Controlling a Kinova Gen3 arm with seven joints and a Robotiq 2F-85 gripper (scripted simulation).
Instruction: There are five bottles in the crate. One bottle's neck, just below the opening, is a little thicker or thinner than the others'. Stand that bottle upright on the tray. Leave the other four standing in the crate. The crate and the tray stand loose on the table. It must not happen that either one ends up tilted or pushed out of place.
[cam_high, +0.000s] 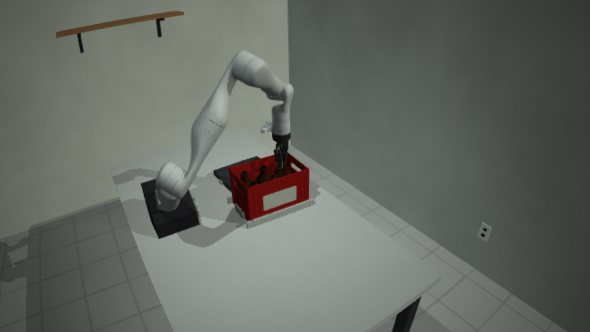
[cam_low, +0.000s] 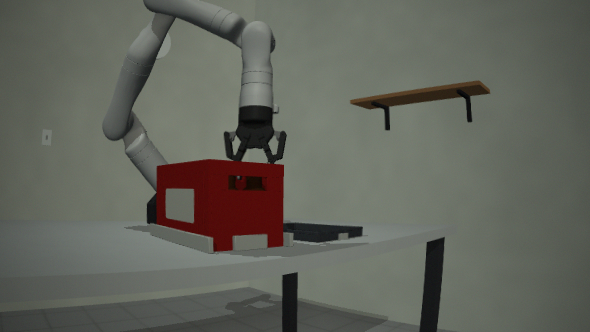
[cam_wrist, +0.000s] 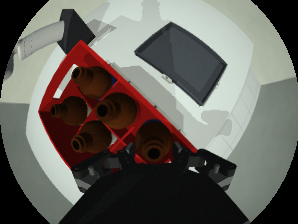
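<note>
Now: hand 9 cm past the red crate, 7 cm above it and 5 cm to the left of it. The rest, counted from my hand: dark tray 23 cm to the left, 14 cm below, 10 cm behind.
</note>
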